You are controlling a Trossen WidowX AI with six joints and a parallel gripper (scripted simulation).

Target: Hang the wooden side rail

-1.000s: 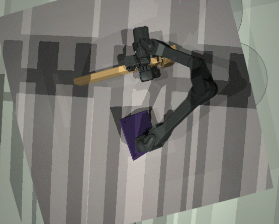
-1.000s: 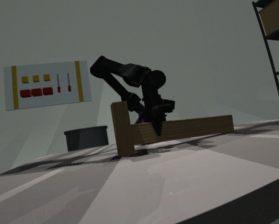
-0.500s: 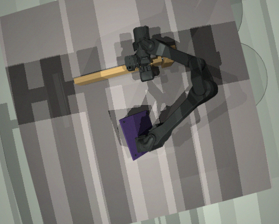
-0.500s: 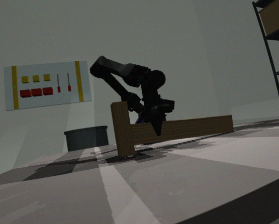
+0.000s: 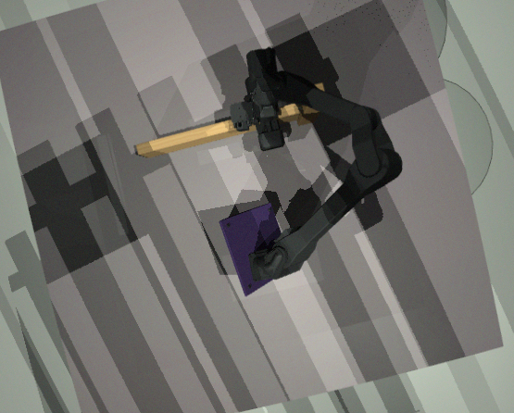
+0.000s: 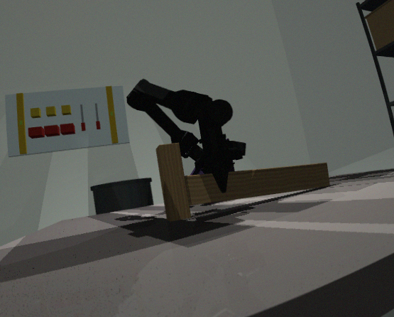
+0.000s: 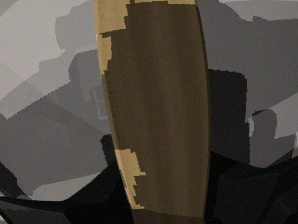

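The headboard post lies 120 mm to the right of my gripper tip and 40 mm above it.
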